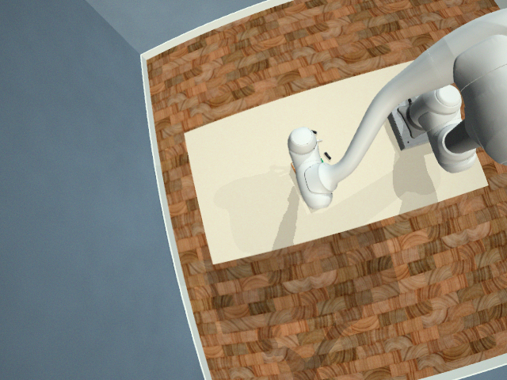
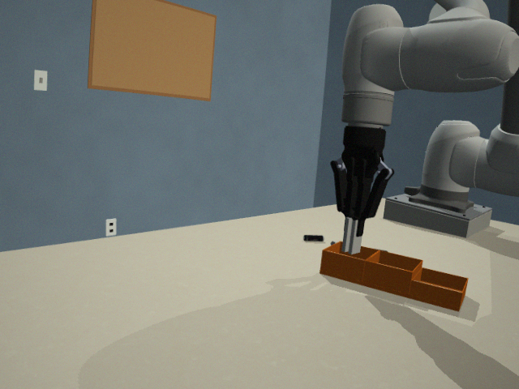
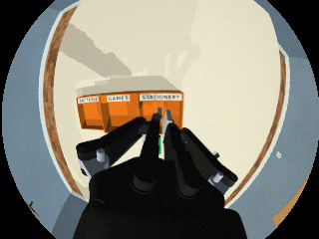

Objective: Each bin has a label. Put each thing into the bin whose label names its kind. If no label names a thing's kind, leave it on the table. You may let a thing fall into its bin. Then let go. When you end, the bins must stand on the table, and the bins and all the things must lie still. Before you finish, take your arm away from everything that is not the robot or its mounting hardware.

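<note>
My hand is 9 cm to the right of the joined orange bins and 5 cm above it. Round my hand: green flat thing: 9 cm behind, 2 cm to the left, 7 cm below; then tiny pale thing: 14 cm behind, 10 cm to the right, 7 cm below; then white thing: 9 cm behind, 6 cm to the right, 7 cm below.
</note>
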